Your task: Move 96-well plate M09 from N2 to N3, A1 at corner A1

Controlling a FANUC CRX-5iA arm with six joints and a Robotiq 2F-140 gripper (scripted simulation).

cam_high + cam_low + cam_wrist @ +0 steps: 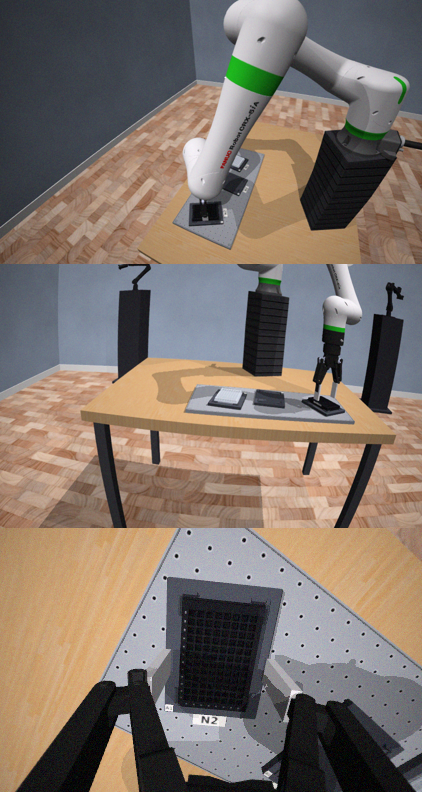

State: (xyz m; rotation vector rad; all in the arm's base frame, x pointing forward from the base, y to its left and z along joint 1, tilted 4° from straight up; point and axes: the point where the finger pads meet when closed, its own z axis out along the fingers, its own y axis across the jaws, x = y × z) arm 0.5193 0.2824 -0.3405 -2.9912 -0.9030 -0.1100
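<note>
Right now my hand is 4 cm above the black 96-well plate M09. Round my hand: N2 label (8 cm behind, 5 cm to the right, 6 cm below); plate nest N2 (6 cm below); landing nest N3 (2 cm behind, 23 cm to the right, 6 cm below).
</note>
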